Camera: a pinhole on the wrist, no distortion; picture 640 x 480 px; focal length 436.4 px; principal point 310.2 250.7 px. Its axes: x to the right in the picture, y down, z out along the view. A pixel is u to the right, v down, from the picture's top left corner.
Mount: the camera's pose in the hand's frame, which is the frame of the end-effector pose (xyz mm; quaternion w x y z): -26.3 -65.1 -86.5 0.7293 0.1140 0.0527 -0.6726
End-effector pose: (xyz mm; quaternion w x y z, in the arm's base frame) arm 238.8 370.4 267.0 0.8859 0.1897 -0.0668 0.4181
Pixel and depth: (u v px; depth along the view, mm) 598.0 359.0 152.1
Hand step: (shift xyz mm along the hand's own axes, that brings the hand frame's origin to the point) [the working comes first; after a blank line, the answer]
In the camera's frame: 100.3 37.7 152.1

8.5 -195.8 41.3
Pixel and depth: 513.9 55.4 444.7
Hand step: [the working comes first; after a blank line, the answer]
In the camera's frame: 207.6 -199.0 444.7

-239.3 -385.5 277.4
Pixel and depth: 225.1 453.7 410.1
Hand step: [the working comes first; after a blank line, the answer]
In the camera's frame: -80.0 190.8 410.1

124.6 -71.7 347.3
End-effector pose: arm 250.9 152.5 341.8 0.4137 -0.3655 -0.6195 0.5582
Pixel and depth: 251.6 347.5 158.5
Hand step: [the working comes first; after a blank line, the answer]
In the camera's frame: -21.3 35.2 158.5

-5.4 -79.6 75.3
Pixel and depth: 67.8 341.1 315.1
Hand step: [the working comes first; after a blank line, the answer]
In the camera's frame: -175.0 65.3 315.1

-1.3 34.3 265.2
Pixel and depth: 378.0 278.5 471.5
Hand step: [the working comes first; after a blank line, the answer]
In the camera's frame: 73.3 30.0 471.5

-26.0 -245.8 356.1
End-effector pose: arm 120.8 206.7 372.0 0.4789 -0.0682 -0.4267 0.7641
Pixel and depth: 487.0 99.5 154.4
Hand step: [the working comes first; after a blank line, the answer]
In the camera's frame: 62.6 -53.5 154.4

-85.6 -166.0 43.5
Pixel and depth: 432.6 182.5 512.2
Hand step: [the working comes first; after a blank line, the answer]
In the camera's frame: 143.7 -80.0 512.2

-132.1 -331.3 368.8
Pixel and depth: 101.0 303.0 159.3
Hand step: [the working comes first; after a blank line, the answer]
In the camera's frame: -76.4 19.1 159.3

-26.4 -27.6 87.2
